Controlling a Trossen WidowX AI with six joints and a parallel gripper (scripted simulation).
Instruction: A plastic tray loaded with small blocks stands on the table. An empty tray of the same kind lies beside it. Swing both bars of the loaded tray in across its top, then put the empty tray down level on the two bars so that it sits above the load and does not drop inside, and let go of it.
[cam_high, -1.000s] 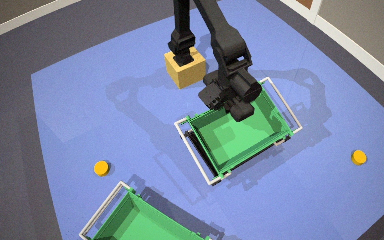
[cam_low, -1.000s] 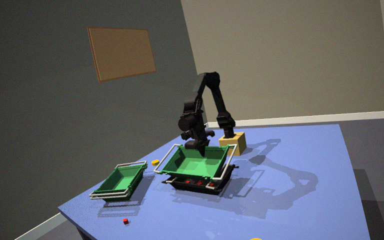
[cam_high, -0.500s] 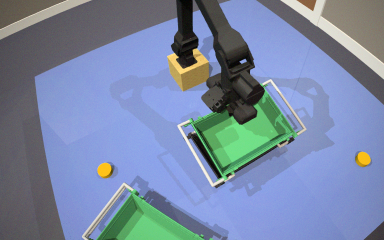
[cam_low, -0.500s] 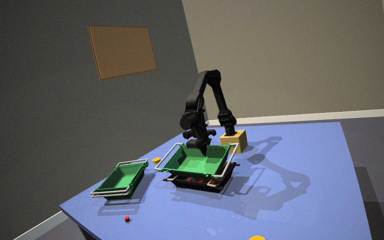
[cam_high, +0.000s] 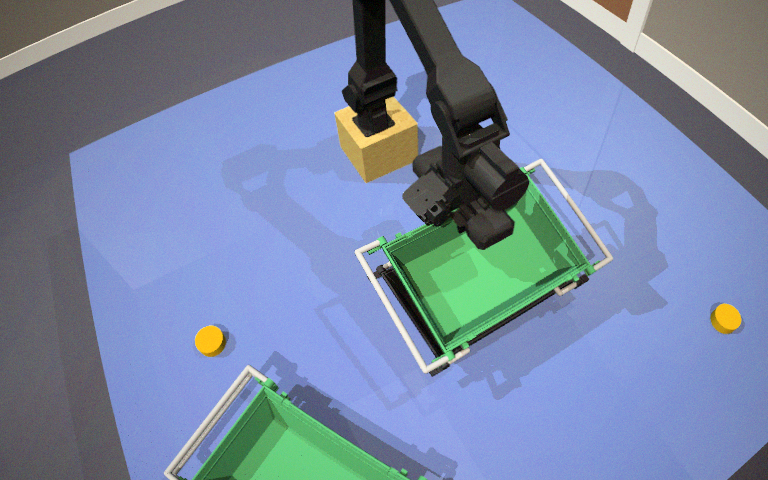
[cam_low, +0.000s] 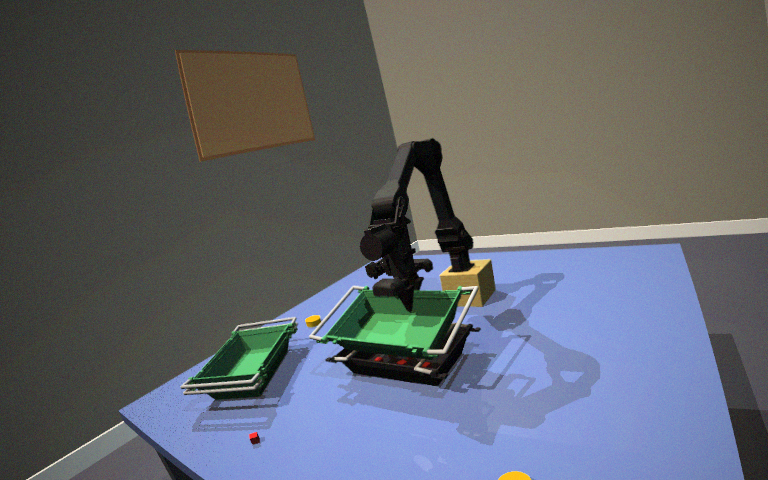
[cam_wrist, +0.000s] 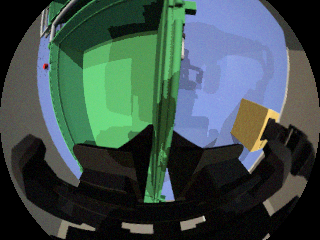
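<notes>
My gripper tip is now 80 mm short of the green tray and 10 mm below it. Round my gripper tip: red block: 420 mm ahead, 150 mm to the right, 100 mm below.
</notes>
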